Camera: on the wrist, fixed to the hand. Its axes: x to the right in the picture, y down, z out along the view.
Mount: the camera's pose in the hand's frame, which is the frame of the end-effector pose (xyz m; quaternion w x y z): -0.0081 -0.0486 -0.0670 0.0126 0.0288 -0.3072 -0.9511
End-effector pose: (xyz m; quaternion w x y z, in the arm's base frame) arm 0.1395 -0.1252 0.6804 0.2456 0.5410 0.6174 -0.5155
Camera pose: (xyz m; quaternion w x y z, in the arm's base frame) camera 0.1142 -0.0624 0.7287 0.3131 0.7317 -0.4321 0.4241
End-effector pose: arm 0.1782 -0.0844 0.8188 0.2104 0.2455 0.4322 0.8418
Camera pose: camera 0.1516 -0.1047 0.7426 0.9290 -0.1433 0.1986 -0.2774
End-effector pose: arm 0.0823 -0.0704 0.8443 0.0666 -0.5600 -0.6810 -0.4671
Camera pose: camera 0.0162 -0.1206 0.8492 0.6365 -0.4991 0.5751 -0.1224
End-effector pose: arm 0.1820 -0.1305 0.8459 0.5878 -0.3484 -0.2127 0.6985
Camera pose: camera 0.2646 -0.1353 0.8375 0.6164 0.4294 -0.4945 -0.4371
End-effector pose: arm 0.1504 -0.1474 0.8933 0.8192 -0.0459 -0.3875 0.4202
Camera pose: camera 0.2245 -0.1677 0.8614 0.2923 0.5207 -0.2881 -0.7486
